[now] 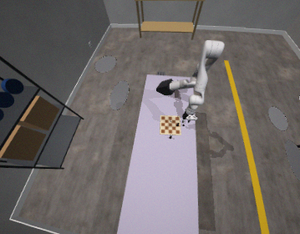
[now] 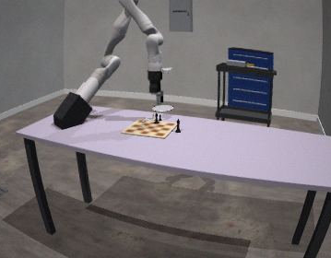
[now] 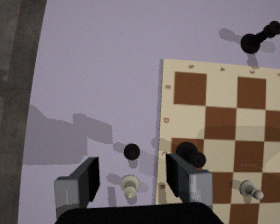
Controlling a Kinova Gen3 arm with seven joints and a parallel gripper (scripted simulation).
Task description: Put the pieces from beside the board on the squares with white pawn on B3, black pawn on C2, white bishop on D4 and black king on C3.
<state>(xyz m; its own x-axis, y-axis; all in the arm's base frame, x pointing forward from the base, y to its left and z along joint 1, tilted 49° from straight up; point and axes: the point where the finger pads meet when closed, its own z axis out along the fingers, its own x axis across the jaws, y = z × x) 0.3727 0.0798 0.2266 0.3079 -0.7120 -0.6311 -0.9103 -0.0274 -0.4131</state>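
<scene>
The black pawn is 100 mm below my hand. The rest, counted from my hand: white pawn: 140 mm to the right, 90 mm below, 10 mm behind; chessboard: 130 mm to the right, 110 mm below, 30 mm ahead; white bishop: 90 mm below, 40 mm behind, 10 mm to the right.
</scene>
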